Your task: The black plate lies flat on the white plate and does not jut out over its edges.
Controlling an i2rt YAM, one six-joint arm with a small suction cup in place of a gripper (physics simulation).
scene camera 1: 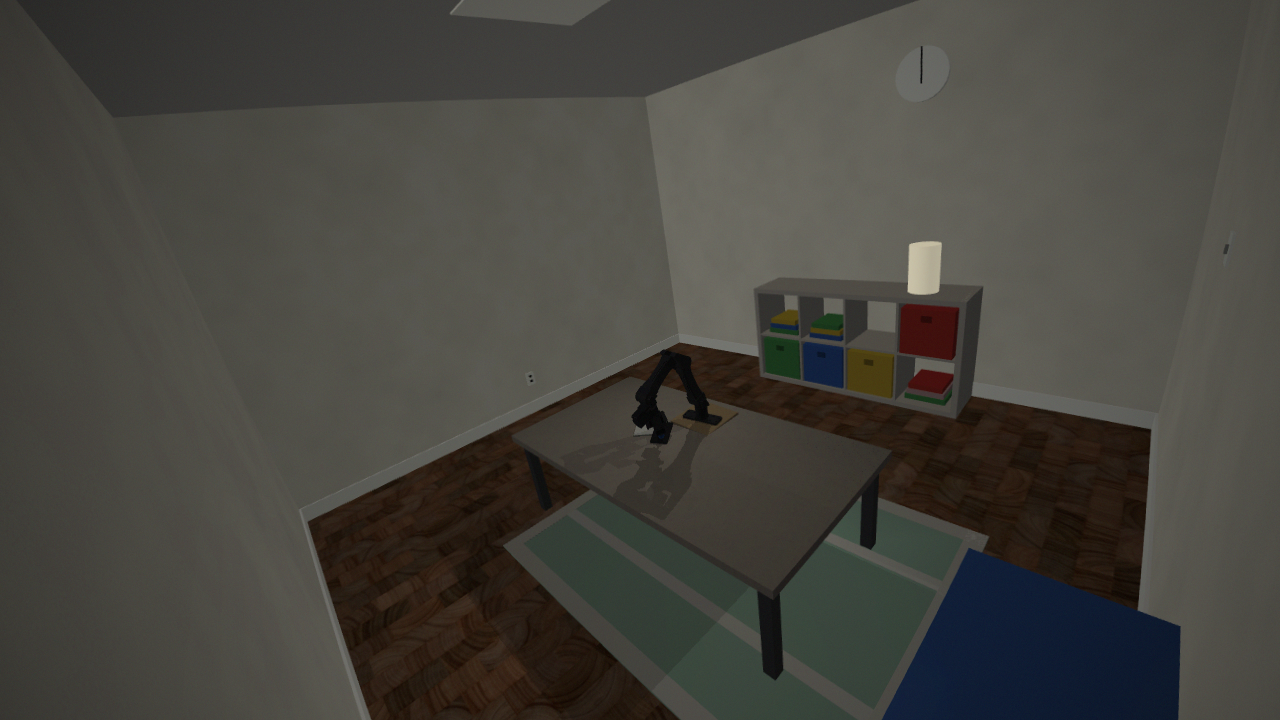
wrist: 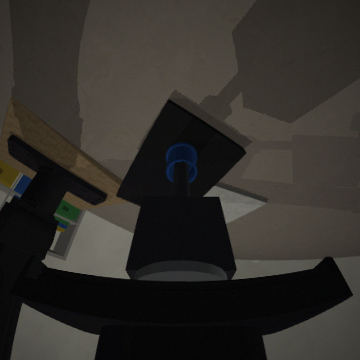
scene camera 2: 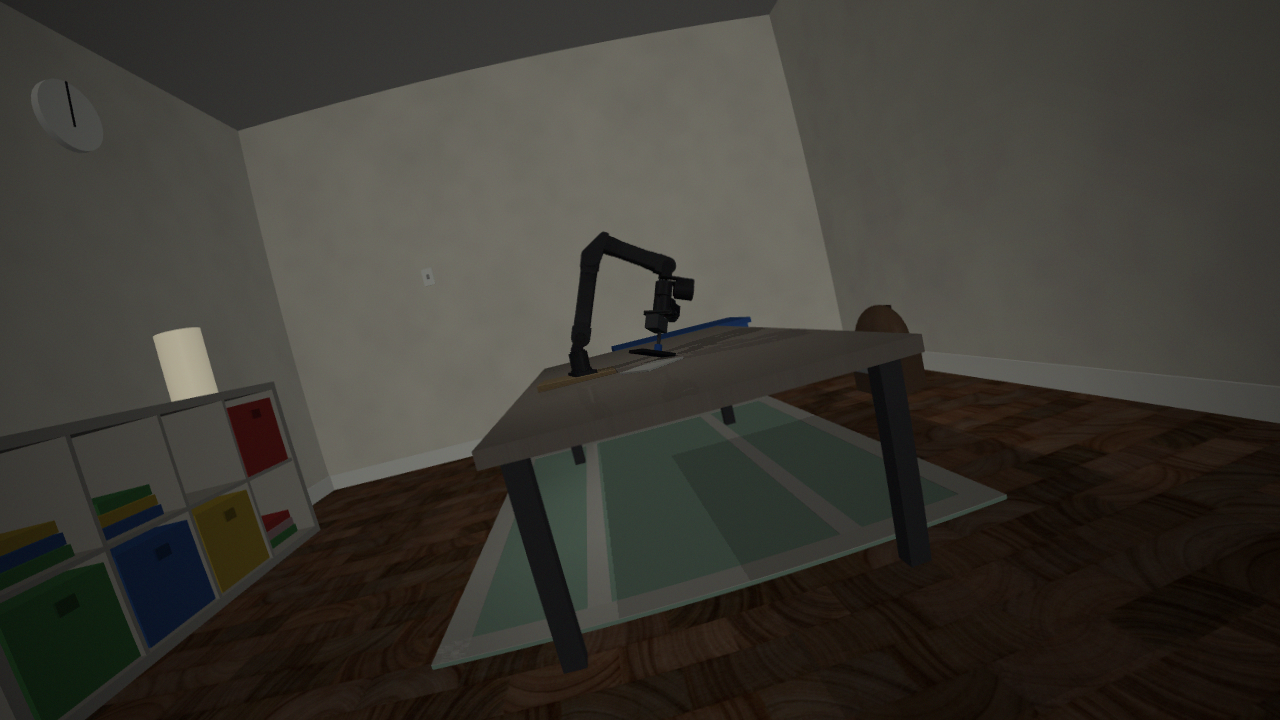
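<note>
The black plate (scene camera 1: 665, 428) (scene camera 2: 642, 351) (wrist: 212, 150) hangs roughly level on my suction gripper (scene camera 1: 661, 437) (scene camera 2: 657, 347) (wrist: 181, 162), whose blue cup touches its upper face. The black plate is a little above the table, with its shadow close beside it in the wrist view. The white plate (scene camera 1: 641, 430) (scene camera 2: 656, 365) (wrist: 237, 202) lies on the table. In the wrist view one corner of it shows past the black plate's lower right edge; the black plate and my gripper body hide the rest. The two plates look offset from each other.
The arm's base stands on a wooden board (scene camera 1: 726, 415) (scene camera 2: 554, 385) (wrist: 95, 172) beside the plates, on the grey table (scene camera 1: 787, 465) (scene camera 2: 716, 371). A shelf unit (scene camera 1: 841, 287) with coloured boxes stands by the wall. A large blue surface (scene camera 1: 1029, 644) is beyond the table.
</note>
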